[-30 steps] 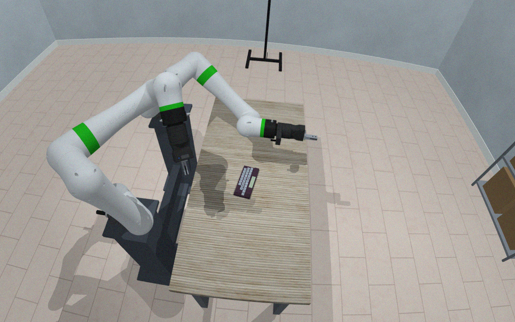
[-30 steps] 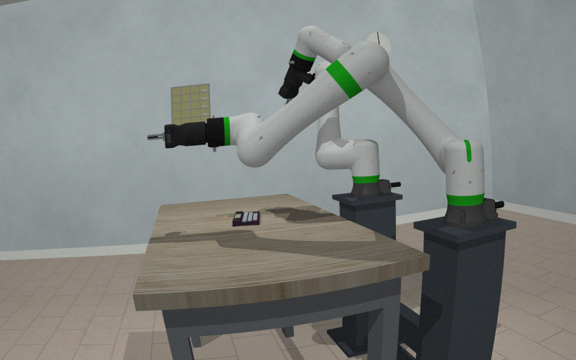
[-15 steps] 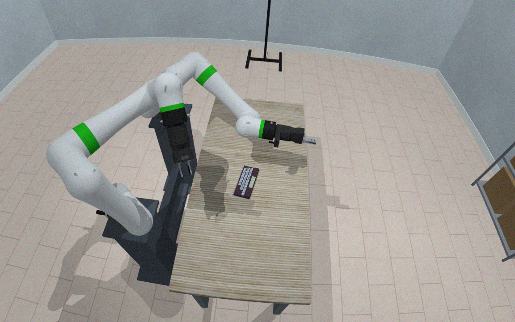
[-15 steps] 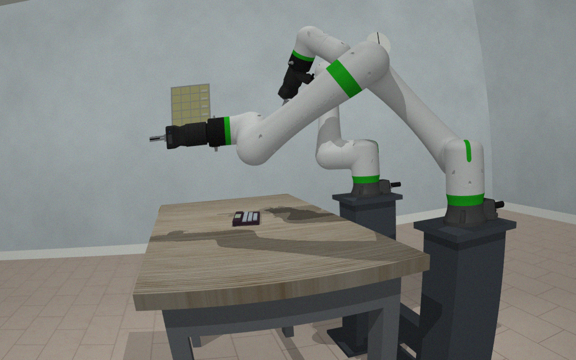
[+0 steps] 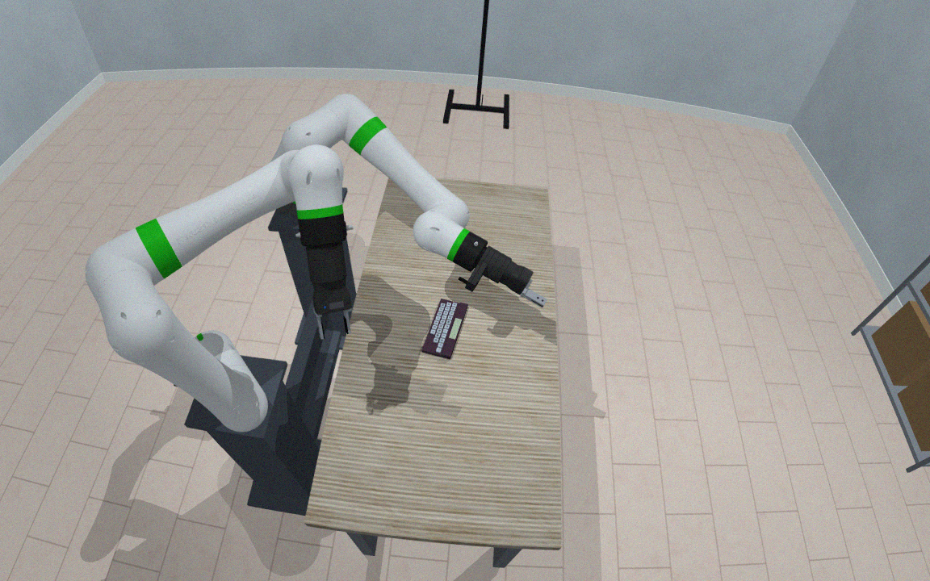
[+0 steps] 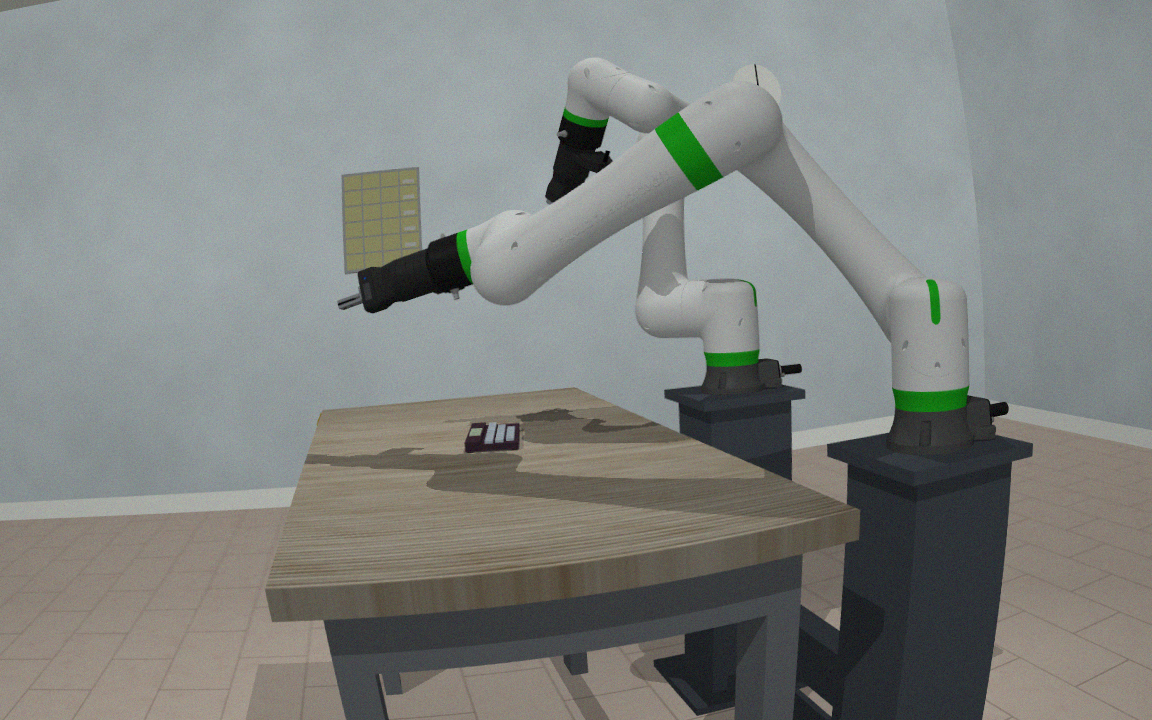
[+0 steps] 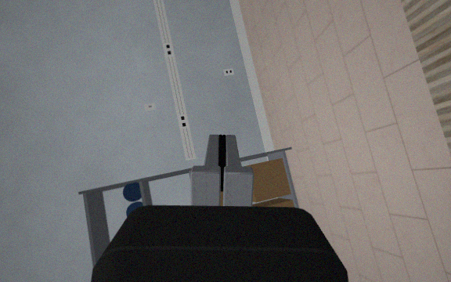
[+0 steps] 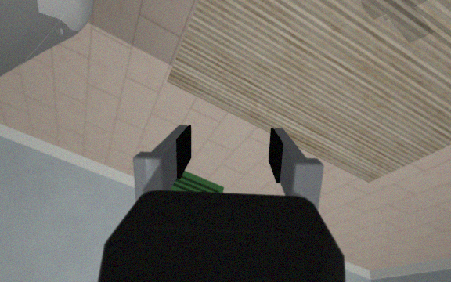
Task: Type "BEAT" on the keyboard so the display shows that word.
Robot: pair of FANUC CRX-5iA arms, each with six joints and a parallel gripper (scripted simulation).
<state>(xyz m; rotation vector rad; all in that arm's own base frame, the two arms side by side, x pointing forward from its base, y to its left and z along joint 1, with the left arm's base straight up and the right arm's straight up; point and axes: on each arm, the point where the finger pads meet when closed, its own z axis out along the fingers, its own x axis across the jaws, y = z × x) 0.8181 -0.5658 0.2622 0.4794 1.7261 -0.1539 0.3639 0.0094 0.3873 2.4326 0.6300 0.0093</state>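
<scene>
My left gripper is now 25 cm past the left-arrow key, 25 cm above it and 3 cm to the left of it.
</scene>
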